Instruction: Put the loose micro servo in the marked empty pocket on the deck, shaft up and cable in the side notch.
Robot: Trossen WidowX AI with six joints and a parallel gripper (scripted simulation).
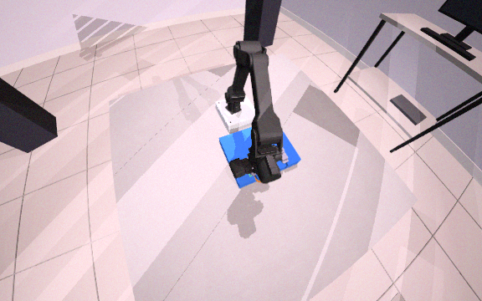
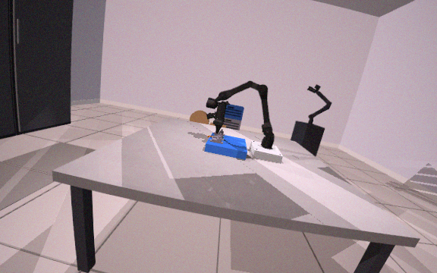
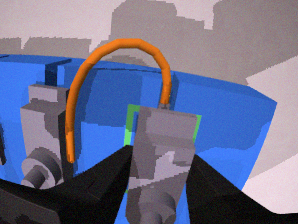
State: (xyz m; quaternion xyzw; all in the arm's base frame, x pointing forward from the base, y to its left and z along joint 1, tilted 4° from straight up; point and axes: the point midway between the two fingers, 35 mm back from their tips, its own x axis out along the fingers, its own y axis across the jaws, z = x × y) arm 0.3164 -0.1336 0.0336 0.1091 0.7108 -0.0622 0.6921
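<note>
My gripper tip is 100 mm to the right of the blue deck, 100 mm past it and 40 mm above it.
</note>
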